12 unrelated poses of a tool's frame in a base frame.
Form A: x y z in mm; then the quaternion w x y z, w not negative.
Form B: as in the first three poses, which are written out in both.
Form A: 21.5 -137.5 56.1 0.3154 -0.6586 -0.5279 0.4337
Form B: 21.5 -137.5 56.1 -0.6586 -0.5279 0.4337 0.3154
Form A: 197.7 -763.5 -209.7 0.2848 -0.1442 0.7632 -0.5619
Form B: 197.7 -763.5 -209.7 -0.1442 0.7632 -0.5619 0.2848
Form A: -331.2 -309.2 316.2 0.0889 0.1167 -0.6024 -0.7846
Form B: -331.2 -309.2 316.2 0.1167 -0.6024 -0.7846 0.0889
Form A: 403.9 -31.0 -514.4 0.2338 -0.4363 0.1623 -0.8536
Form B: 403.9 -31.0 -514.4 -0.4363 0.1623 -0.8536 0.2338
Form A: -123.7 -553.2 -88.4 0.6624 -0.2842 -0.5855 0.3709
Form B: -123.7 -553.2 -88.4 -0.2842 -0.5855 0.3709 0.6624
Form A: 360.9 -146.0 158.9 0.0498 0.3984 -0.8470 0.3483
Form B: 360.9 -146.0 158.9 0.3984 -0.8470 0.3483 0.0498
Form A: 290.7 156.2 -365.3 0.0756 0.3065 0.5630 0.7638
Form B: 290.7 156.2 -365.3 0.3065 0.5630 0.7638 0.0756
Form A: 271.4 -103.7 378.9 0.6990 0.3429 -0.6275 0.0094
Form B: 271.4 -103.7 378.9 0.3429 -0.6275 0.0094 0.6990
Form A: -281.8 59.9 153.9 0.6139 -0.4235 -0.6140 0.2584
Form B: -281.8 59.9 153.9 -0.4235 -0.6140 0.2584 0.6139
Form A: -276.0 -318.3 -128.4 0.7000 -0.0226 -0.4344 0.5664
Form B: -276.0 -318.3 -128.4 -0.0226 -0.4344 0.5664 0.7000
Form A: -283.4 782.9 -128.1 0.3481 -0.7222 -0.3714 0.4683
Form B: -283.4 782.9 -128.1 -0.7222 -0.3714 0.4683 0.3481
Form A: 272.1 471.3 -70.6 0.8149 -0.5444 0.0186 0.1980
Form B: 272.1 471.3 -70.6 -0.5444 0.0186 0.1980 0.8149
